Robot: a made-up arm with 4 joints.
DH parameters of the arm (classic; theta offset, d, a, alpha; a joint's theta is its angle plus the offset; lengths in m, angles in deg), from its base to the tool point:
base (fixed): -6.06 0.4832 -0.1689 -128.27
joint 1: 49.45 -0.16 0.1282 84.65
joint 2: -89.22 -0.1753 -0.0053 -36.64
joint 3: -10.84 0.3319 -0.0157 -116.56
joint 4: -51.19 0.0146 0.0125 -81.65
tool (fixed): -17.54 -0.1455 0 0
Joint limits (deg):
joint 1: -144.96..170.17
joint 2: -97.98..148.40
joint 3: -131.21..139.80
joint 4: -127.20..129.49
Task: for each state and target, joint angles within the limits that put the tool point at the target. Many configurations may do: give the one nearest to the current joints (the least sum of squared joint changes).
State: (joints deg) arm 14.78 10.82 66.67 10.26
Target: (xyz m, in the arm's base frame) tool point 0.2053 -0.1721 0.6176
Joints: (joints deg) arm -14.13 -40.04 90.67 7.15
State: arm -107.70 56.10 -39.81 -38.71
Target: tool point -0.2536 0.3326 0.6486
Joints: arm -144.96 48.88 -39.15 10.85
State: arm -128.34 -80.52 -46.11 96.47
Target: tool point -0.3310 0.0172 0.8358
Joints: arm -127.82 -40.78 -82.95 113.11
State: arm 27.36 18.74 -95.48 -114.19
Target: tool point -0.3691 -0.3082 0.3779
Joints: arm 60.23 -16.34 -112.59 -108.57
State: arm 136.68 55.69 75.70 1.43
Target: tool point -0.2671 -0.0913 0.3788
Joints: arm 140.26 76.37 67.11 -40.32
